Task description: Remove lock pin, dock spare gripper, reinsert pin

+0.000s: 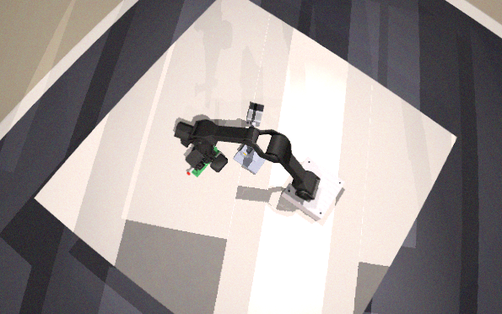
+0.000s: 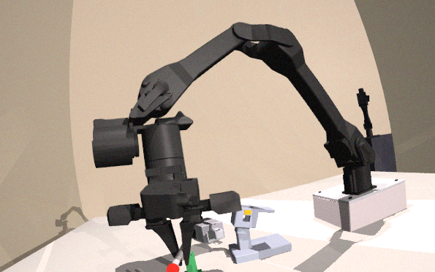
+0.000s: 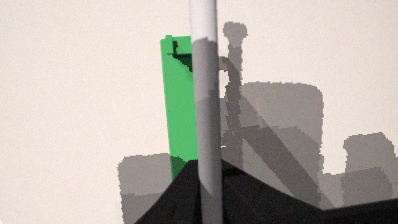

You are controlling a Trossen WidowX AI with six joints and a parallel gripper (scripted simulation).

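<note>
My gripper tip is 3 cm above the green stand and 1 cm to the left of it. Also, from my gripper tip: spare gripper (27 cm to the right, 8 cm behind, 3 cm below); then grey mount (14 cm behind, 11 cm to the right).
</note>
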